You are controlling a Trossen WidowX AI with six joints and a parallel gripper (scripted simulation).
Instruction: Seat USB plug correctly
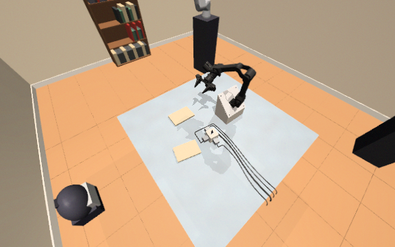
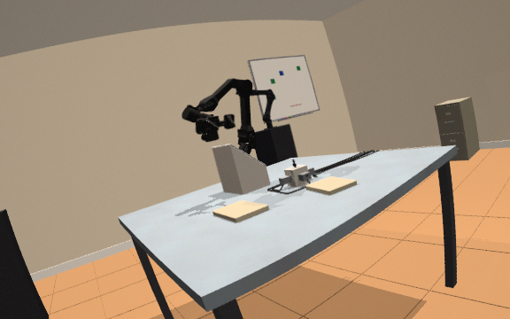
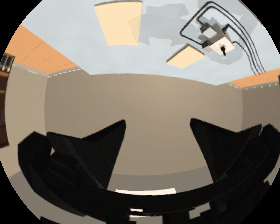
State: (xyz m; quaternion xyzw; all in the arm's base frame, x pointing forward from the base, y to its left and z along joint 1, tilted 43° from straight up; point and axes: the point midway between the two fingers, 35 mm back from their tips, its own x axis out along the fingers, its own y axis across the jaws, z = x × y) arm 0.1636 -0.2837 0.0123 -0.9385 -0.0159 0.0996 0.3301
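The dark USB plug lies 90 mm ahead of my gripper tip, 240 mm to the left of it and 230 mm below it.
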